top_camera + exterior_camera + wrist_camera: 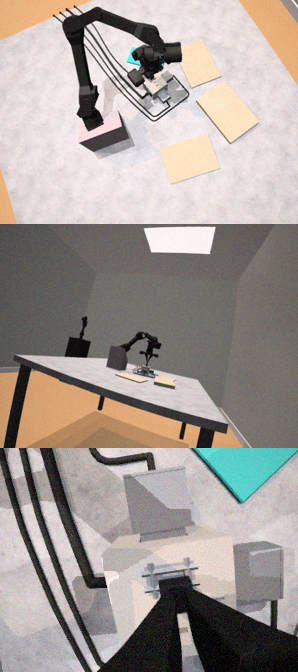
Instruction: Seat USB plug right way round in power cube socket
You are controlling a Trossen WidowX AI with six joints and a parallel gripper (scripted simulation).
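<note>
The USB plug is 20 mm below my gripper tip. From my gripper tip the other things lie so: USB socket: 50 mm below; then cyan flat piece: 40 mm ahead, 130 mm to the left, 110 mm below.
</note>
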